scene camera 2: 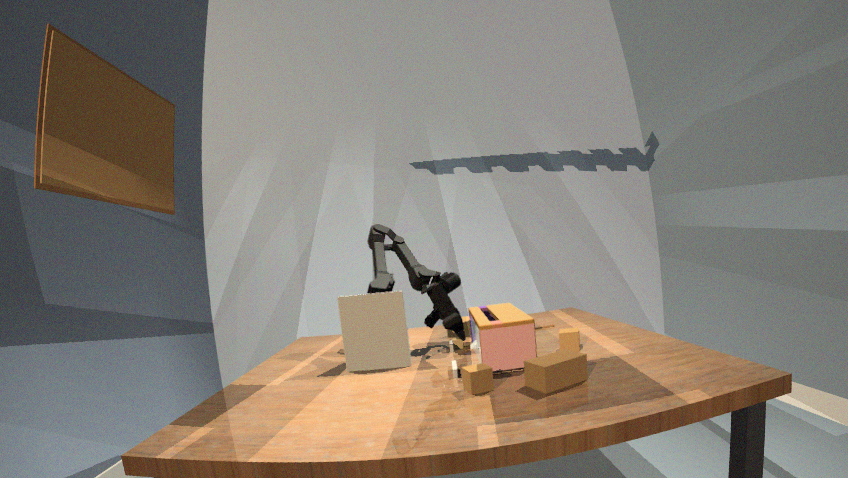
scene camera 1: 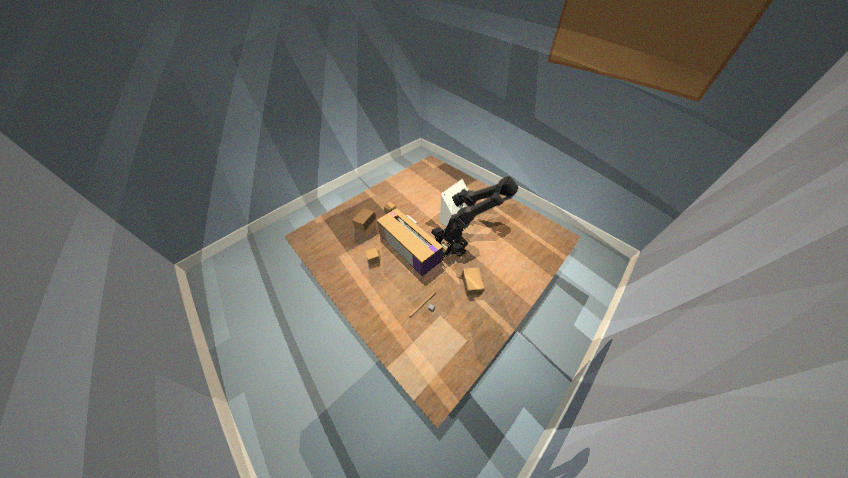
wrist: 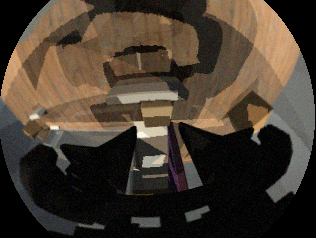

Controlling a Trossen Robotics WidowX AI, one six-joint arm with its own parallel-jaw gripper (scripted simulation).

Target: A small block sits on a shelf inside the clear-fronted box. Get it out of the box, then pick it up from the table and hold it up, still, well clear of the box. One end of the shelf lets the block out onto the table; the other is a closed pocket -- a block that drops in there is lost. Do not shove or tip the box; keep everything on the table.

Labels:
A long box shows in scene camera 2 (503, 337), in scene camera 1 (419, 249) and in the wrist view (157, 168).

